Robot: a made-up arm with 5 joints.
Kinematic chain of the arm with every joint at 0, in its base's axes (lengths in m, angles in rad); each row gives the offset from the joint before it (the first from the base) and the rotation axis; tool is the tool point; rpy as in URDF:
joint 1: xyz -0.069 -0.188 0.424 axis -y
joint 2: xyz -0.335 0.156 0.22 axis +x
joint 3: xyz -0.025 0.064 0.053 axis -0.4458 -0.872 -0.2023
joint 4: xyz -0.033 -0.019 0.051 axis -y
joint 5: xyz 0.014 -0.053 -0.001 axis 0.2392 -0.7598 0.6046
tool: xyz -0.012 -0.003 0.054 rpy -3.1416 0 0
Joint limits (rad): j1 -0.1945..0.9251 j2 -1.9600..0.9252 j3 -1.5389..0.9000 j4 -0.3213..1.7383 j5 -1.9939..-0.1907
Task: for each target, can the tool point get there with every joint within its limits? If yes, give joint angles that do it. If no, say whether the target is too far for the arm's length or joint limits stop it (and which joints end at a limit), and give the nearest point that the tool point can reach.
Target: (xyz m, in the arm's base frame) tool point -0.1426 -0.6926 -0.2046
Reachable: no: too far | nearest point -0.4763 -0.1805 0.3121 | short by 0.800 m
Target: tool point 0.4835 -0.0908 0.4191
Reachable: no: joint limits stop it (at a limit: joint 1, joint 2, joint 3) | nearest point -0.2903 -0.0779 0.6764 | short by 0.816 m
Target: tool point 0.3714 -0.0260 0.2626
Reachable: no: joint limits stop it (at a limit: joint 1, joint 2, joint 3, joint 5) | nearest point -0.3879 -0.0728 0.3288 | short by 0.764 m
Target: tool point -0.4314 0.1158 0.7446
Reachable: yes | joints -0.1062 -1.1549 0.1792 0.0132 -0.3888
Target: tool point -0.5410 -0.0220 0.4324
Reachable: yes | joints 0.8372 -0.4188 -0.8737 1.1405 -1.2853
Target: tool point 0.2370 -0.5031 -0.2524
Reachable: no: too far | nearest point -0.3953 -0.1138 0.3203 | short by 0.938 m
